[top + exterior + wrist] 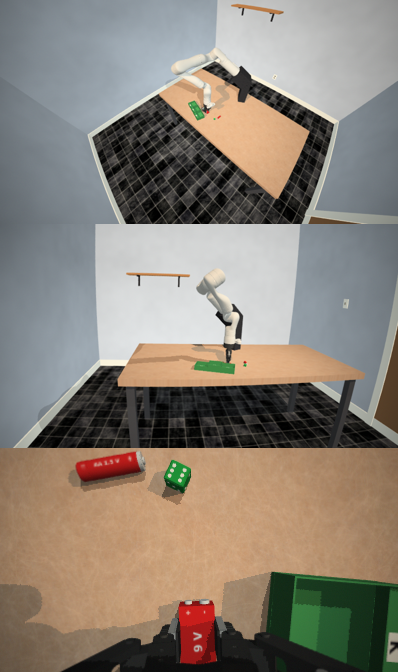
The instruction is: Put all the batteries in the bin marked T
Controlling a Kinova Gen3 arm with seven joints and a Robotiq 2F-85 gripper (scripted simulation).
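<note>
Now: the small yellow nut 6 cm behind my hand and 2 cm below it. The rest, counted from my hand: green die: 5 cm ahead, 11 cm to the left, 1 cm below; red 9 V battery: 1 cm to the left, 1 cm below; green cylindrical battery: 4 cm behind, 5 cm to the right, 1 cm below.
</note>
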